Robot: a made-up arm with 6 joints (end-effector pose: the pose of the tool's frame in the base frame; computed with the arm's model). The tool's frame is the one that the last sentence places. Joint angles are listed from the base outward.
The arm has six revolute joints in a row. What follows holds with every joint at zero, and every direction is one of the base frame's.
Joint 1 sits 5.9 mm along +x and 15.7 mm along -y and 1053.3 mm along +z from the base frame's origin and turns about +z.
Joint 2 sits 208.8 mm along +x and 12.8 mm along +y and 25.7 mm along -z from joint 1 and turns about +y.
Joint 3 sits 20.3 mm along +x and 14.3 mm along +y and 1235 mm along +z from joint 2 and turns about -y.
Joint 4 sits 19.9 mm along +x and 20.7 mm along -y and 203.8 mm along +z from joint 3 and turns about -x.
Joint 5 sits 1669.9 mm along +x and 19.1 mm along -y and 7.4 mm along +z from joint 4 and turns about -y.
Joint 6 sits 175.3 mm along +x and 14.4 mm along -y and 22 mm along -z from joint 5 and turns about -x.
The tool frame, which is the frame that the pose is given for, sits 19.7 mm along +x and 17.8 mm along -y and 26.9 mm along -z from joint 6; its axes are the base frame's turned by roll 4.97, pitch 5.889 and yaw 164.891 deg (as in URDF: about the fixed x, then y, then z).
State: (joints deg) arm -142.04 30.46 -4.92 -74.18 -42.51 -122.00
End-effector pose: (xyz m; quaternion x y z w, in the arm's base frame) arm -1.8225 -1.6221 1.1630 0.6030 0.6464 0.4606 0.0798
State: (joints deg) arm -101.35 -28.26 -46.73 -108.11 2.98 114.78
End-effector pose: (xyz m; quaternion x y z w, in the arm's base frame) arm -0.2844 -1.4631 1.6691 0.1760 -0.0054 0.5140 0.8395
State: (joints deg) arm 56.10 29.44 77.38 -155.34 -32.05 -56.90
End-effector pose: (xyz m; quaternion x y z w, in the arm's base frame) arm 0.9509 1.5404 3.6660 -0.6614 0.4950 0.3023 0.4755
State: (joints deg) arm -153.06 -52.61 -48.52 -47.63 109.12 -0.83
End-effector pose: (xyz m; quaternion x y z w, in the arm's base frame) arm -0.8663 -0.2555 2.2184 -0.4714 0.6391 -0.3152 0.5196
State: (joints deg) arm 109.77 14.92 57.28 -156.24 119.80 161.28
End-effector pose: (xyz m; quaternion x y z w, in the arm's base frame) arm -0.5294 1.5911 3.3103 -0.2914 -0.4766 -0.7317 0.3906
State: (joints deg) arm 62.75 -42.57 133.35 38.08 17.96 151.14
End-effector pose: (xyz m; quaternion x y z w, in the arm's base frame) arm -1.1649 -2.2240 1.8012 0.1433 0.0363 0.3224 0.9350
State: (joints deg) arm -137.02 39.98 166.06 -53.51 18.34 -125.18
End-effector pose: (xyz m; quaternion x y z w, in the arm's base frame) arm 0.1861 0.1981 3.3450 0.4096 0.0967 -0.8543 0.3050
